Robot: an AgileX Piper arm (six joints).
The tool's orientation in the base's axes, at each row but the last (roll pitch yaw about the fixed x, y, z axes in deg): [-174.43 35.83 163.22]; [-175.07 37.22 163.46]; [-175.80 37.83 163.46]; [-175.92 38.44 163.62]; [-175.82 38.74 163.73]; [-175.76 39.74 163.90]
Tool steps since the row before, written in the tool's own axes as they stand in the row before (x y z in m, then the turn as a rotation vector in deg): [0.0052 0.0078 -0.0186 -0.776 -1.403 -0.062]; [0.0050 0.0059 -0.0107 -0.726 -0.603 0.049]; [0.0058 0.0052 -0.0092 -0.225 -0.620 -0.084]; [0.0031 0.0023 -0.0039 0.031 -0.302 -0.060]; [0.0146 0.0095 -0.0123 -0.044 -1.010 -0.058]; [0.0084 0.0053 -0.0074 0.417 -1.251 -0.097]
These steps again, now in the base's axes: [-0.0112 0.0134 0.0114 0.090 -1.479 0.615]; [-0.0078 0.0094 0.0051 0.380 -0.744 0.442]; [-0.0079 0.0085 0.0034 -0.080 -0.615 0.240]; [-0.0038 0.0038 0.0010 -0.156 -0.264 0.044]; [-0.0150 0.0152 -0.0001 -0.327 -0.949 0.130]; [-0.0089 0.0086 0.0000 -0.768 -1.069 -0.121]
